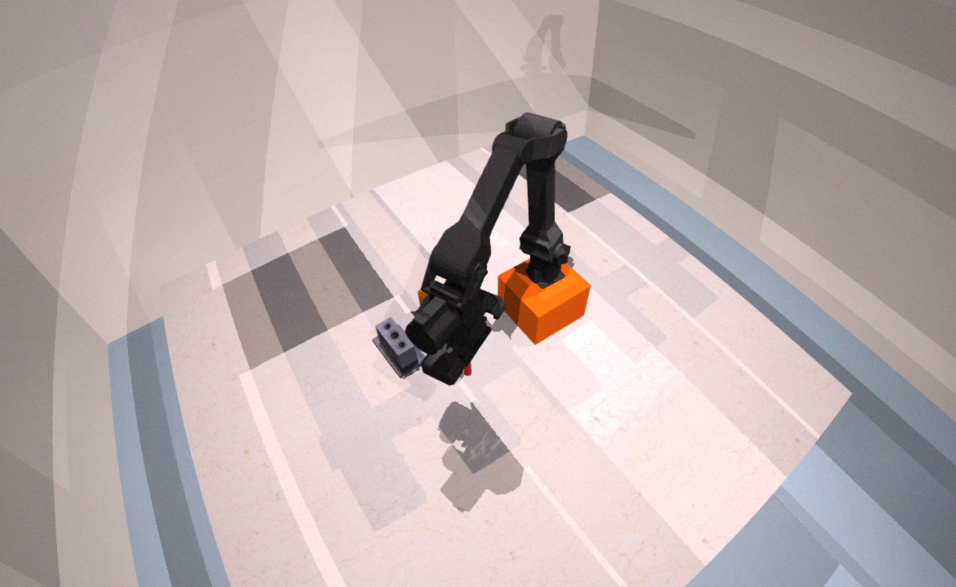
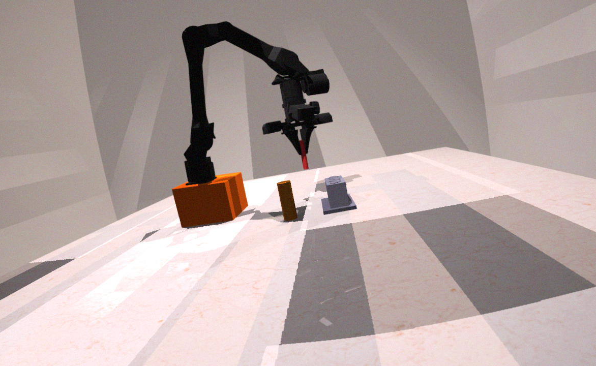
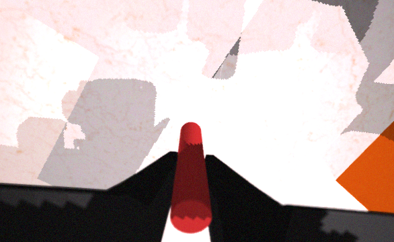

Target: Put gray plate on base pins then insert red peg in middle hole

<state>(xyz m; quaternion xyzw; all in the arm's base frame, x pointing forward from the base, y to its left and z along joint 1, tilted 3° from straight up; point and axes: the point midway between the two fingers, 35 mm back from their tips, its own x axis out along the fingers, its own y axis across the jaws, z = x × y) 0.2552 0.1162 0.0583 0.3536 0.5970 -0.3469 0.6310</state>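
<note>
The gray plate lies 16 cm to the right of my gripper tip, 8 cm ahead of it and 7 cm below it. The rest, counted from my gripper tip: gray base (16 cm to the right, 10 cm below, 8 cm ahead); then orange-brown cylinder (22 cm to the right, 7 cm below, 2 cm behind); then red peg (right at my gripper tip).
</note>
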